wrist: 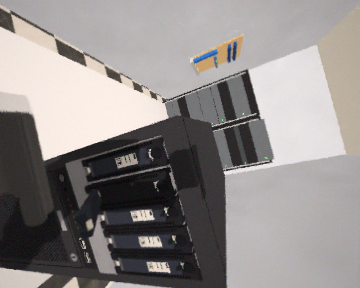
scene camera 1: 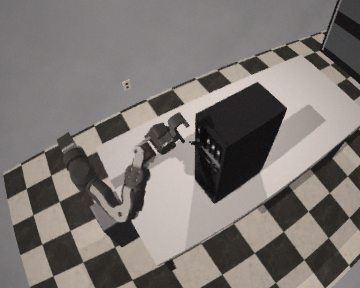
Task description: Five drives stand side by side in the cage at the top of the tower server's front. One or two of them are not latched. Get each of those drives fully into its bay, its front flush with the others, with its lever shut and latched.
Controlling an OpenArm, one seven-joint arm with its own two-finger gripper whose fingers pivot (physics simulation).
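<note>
The black tower server (scene camera 1: 255, 125) (wrist: 205, 200) stands on the white table. In the wrist view its five drives appear stacked. The top drive (wrist: 125, 160), third drive (wrist: 142, 215), fourth drive (wrist: 150, 241) and bottom drive (wrist: 157, 265) have labelled levers lying along their fronts. The second drive (wrist: 132, 190) shows a dark front without a label; its lever (wrist: 89, 214) (scene camera 1: 193, 143) stands swung out from the left end. How deep that drive sits is hard to tell. My gripper (scene camera 1: 185, 132) is open and empty, in front of the cage and apart from it. One finger shows blurred at the wrist view's left.
The white table (scene camera 1: 170, 225) (wrist: 65, 105) carries the server. A dark rack cabinet (scene camera 1: 345, 37) (wrist: 254, 95) stands beyond it. An orange board with blue bars (wrist: 223, 54) is on the far wall. The arm's base (scene camera 1: 120, 232) is at the table's near left end.
</note>
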